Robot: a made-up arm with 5 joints.
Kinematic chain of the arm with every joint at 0, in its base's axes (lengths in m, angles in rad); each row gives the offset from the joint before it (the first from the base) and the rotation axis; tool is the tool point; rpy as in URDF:
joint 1: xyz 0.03 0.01 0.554 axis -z
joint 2: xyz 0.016 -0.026 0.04 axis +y
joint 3: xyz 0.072 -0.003 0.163 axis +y
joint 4: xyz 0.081 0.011 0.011 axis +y
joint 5: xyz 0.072 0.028 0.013 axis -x
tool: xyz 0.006 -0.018 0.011 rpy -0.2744 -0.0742 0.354
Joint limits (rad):
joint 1: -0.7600..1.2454
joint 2: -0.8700..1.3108
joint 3: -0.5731..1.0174
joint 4: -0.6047..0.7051
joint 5: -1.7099..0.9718
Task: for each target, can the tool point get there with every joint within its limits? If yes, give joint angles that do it. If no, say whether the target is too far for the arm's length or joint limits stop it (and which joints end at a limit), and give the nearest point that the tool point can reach.
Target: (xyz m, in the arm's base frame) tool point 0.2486 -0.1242 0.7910
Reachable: yes | joints 0.5393 0.0902 -0.2762 -0.0594 -1.4638
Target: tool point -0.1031 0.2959 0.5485
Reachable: no: joint limits stop it (at a limit: joint 1, joint 3, joint 4, joint 5) | nearest point 0.1292 0.1166 0.5244 | short by 0.294 m
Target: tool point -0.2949 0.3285 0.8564
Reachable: no: too far | nearest point -0.0622 0.1004 0.8895 | short by 0.328 m
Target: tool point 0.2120 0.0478 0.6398
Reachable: yes | joints -0.2513 -0.0007 0.7189 0.5046 -1.0339
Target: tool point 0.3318 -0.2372 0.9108
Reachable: no: too far | nearest point 0.2429 -0.1644 0.8135 | short by 0.151 m
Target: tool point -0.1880 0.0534 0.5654
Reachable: no: joint limits stop it (at a limit: joint 1, joint 2, joint 3, joint 4) | nearest point 0.0432 -0.0564 0.4883 | short by 0.267 m
